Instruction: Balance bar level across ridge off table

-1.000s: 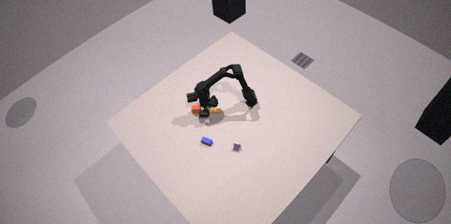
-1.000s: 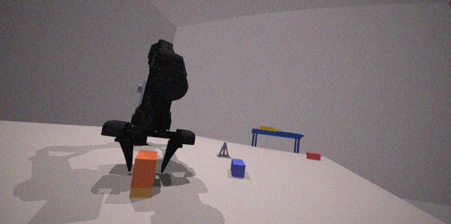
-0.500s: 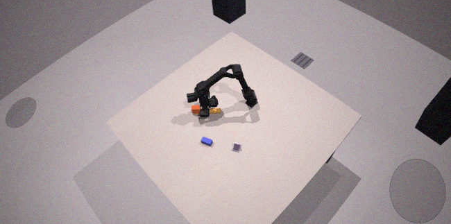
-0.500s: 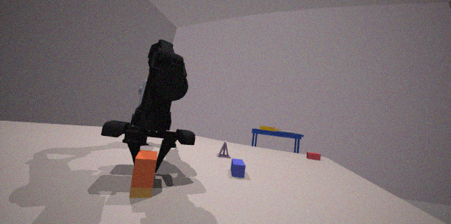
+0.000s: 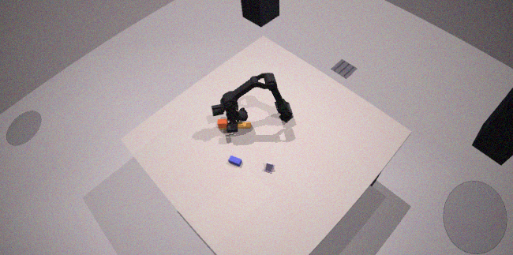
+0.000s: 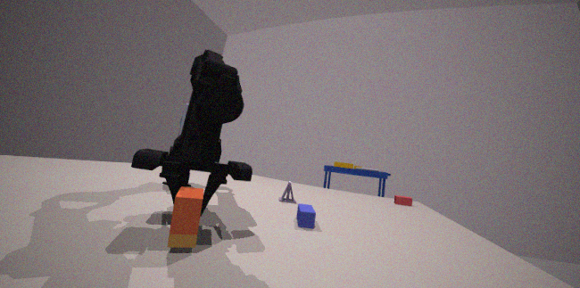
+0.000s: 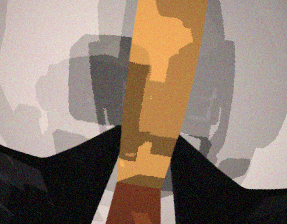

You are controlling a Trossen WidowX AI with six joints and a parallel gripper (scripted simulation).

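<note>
Now: the blue block 160 mm ahead of my gripper tip and 180 mm to the left of it. Round my gripper tip: red block: 470 mm ahead, 670 mm to the left.
</note>
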